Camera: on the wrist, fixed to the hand. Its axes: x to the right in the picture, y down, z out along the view.
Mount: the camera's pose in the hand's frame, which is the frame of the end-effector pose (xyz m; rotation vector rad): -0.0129 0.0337 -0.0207 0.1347 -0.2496 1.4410
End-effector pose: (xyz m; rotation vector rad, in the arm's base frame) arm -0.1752 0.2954 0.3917 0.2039 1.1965 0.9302
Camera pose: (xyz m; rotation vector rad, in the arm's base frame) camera -0.2109 0.3008 0.4124 1.3621 0.7511 1.9585
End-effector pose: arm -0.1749 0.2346 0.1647 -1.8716 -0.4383 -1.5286
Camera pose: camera -0.1719 0.1983 0.1446 -1.5599 0.6173 -0.2762
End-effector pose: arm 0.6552 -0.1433 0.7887 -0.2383 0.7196 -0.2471
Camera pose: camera 0.6366 -0.1103 0.7716 0.4000 0.4787 1.0862
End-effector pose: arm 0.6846 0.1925 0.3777 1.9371 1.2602 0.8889
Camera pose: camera 0.6803 0.1728 0.4141 2.8504 -0.4487 1.0888
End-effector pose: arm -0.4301 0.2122 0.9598 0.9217 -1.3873 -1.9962
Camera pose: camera -0.4044 0.1988 0.9896 -0.3522 -1.5779 -0.8802
